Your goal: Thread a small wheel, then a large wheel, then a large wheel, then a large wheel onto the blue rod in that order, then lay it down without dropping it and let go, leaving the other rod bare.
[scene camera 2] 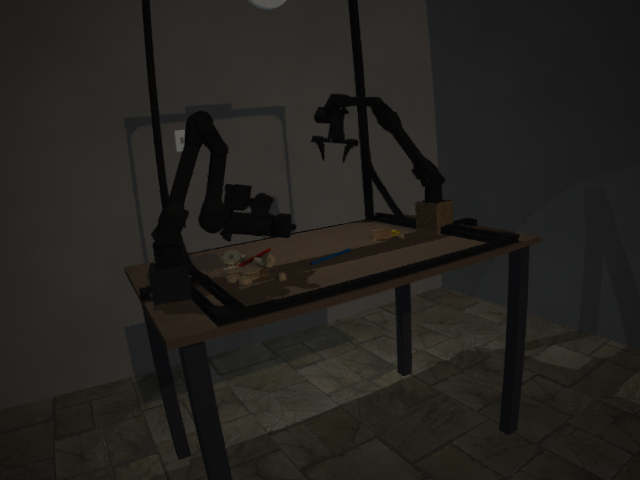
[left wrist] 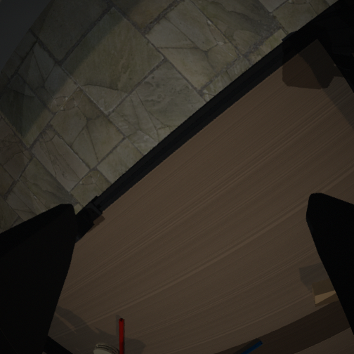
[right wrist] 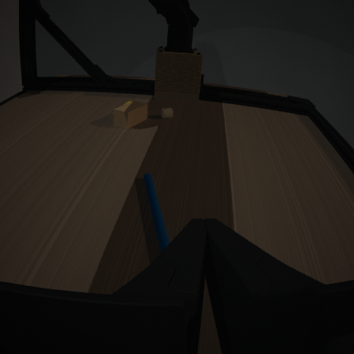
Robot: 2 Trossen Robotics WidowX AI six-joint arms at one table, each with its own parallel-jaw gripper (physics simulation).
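The blue rod is bare and lies on or very near the table, apart from the wheels; its near end is hidden behind the right fingers in the right wrist view. My right gripper is shut and empty, above the table near the rod's left end. My left gripper is open and empty, high above the table. The red rod lies among pale wheels at the left. A pale wheel stands beside it; another wheel is at its right. Small wheels are hard to tell apart.
Several pale round pieces cluster near the right arm's base, with a small cylinder to their right. A tan block, a yellow piece and another small cylinder lie near the left arm's base. A black frame edges the table.
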